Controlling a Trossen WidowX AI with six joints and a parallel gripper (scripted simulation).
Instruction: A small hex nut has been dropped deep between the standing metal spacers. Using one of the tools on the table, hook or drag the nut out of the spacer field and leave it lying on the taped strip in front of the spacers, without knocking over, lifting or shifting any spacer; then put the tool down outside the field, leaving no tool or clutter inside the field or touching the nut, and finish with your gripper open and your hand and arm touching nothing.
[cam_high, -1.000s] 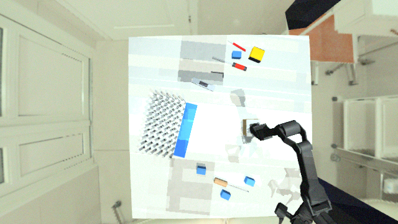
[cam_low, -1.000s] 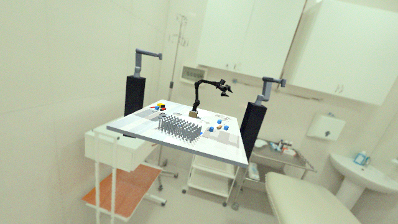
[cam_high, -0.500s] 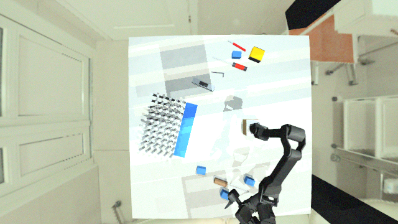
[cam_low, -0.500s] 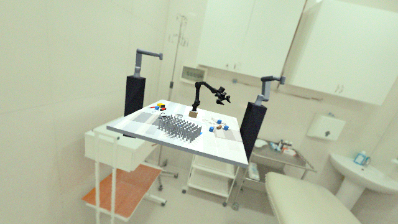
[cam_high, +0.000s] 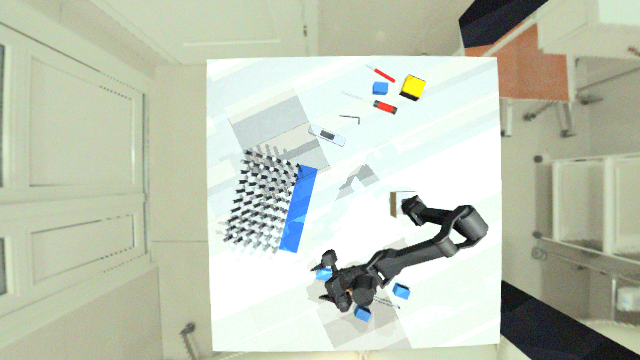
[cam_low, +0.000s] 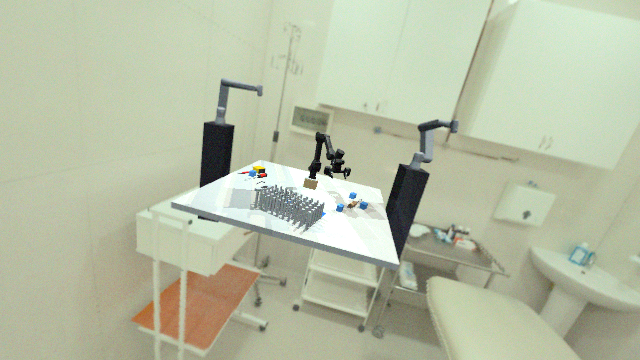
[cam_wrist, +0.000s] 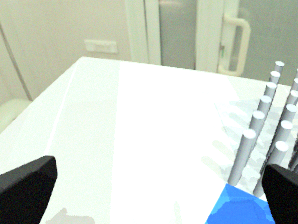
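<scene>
Now: the hook tool 230 mm below my gripper tip, 230 mm behind it and 220 mm to the left of it. From my gripper tip the other things lie so: blue taped strip: 240 mm below, 230 mm to the right, 40 mm ahead; then yellow block: 660 mm to the right, 530 mm behind, 220 mm below; then grey flat tool: 520 mm to the right, 220 mm below, 140 mm behind.
</scene>
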